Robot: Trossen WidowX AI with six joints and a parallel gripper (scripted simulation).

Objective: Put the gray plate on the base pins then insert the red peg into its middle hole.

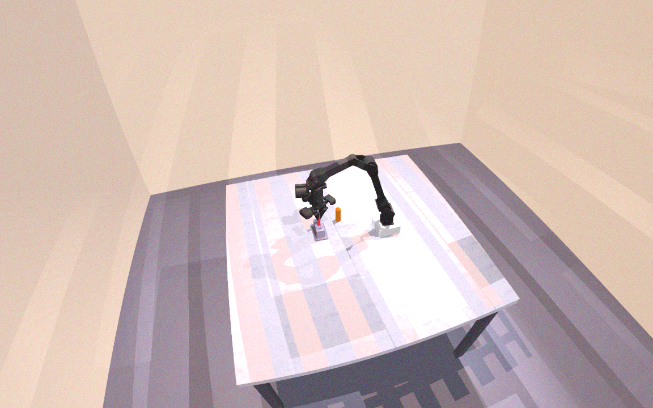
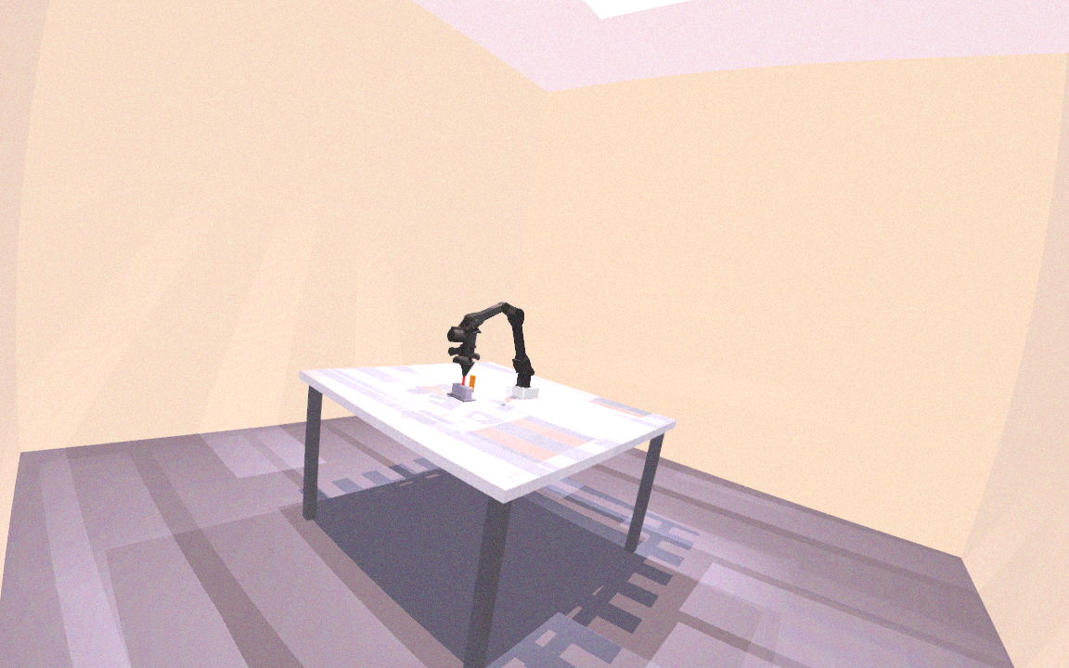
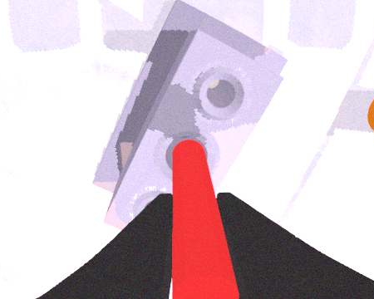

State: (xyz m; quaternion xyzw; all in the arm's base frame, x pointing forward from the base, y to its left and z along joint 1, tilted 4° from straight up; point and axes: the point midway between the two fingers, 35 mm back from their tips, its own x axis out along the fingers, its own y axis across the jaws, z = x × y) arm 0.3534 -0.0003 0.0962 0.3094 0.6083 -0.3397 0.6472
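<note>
The red peg is right at my gripper tip. The rest, counted from my gripper tip: orange cylinder (110 mm behind, 80 mm to the right, 60 mm below); gray plate (50 mm below); base (90 mm below).
</note>
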